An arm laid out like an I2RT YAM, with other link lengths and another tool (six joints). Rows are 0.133 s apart.
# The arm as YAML. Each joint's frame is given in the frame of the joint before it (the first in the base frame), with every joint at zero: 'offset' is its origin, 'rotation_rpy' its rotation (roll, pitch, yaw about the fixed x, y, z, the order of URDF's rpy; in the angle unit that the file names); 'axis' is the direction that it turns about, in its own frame. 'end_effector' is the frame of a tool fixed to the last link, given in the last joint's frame.
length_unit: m
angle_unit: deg
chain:
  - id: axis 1
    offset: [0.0, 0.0, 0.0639]
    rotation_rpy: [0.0, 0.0, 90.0]
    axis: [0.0, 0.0, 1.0]
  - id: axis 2
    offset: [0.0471, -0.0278, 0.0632]
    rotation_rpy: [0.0, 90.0, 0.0]
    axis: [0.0, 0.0, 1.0]
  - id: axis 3
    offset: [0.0, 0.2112, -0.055]
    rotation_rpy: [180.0, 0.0, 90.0]
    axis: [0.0, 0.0, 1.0]
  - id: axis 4
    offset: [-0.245, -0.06, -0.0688]
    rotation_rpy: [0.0, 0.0, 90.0]
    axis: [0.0, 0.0, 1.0]
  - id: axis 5
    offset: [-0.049, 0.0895, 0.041]
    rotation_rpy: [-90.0, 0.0, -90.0]
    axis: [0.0, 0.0, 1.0]
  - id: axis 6
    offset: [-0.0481, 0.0, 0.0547]
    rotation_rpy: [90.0, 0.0, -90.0]
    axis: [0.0, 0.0, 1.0]
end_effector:
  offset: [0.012, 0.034, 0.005]
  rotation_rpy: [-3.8, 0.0, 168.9]
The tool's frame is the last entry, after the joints.
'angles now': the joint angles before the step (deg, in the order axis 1, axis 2, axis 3, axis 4, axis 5, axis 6). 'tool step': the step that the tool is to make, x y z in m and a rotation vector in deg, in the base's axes. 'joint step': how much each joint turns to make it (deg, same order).
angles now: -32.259, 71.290, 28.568, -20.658, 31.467, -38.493
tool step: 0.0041, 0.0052, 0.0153, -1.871, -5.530, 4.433
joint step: 1.575, -7.995, -2.112, 0.876, -2.547, -2.117
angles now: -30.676, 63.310, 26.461, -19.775, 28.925, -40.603
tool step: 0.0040, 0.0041, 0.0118, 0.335, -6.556, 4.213
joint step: 0.775, -6.790, -1.421, 0.447, -4.932, -0.719
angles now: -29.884, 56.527, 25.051, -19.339, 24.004, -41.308
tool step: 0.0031, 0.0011, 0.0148, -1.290, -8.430, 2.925
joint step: -0.080, -7.479, -1.752, 2.259, -4.304, -0.085
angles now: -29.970, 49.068, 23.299, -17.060, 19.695, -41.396
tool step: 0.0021, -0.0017, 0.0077, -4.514, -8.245, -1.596
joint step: -0.006, -4.832, -3.332, 7.474, 1.116, 1.225
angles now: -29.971, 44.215, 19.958, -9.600, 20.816, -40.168
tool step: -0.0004, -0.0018, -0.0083, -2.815, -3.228, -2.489
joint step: -0.084, -0.079, -3.678, 7.571, 2.477, 0.616
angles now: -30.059, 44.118, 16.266, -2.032, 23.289, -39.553
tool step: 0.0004, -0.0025, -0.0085, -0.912, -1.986, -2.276
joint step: -0.350, 2.161, -1.854, 5.689, 1.581, 1.227
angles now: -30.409, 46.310, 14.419, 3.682, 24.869, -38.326
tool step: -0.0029, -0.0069, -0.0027, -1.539, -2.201, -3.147
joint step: -1.754, 1.266, -1.233, 4.951, 1.319, 0.530
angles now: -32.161, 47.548, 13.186, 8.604, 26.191, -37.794
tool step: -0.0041, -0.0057, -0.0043, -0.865, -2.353, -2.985
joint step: -1.766, 1.059, -1.397, 4.390, 0.873, 1.138
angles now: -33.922, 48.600, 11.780, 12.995, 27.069, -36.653
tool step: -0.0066, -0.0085, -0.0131, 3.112, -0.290, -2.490
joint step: -3.243, 3.743, -0.096, 1.223, -1.829, 2.368
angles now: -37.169, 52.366, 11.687, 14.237, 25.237, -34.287
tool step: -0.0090, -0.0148, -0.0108, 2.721, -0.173, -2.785
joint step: -4.909, 4.845, 0.718, 2.093, -2.901, 1.069
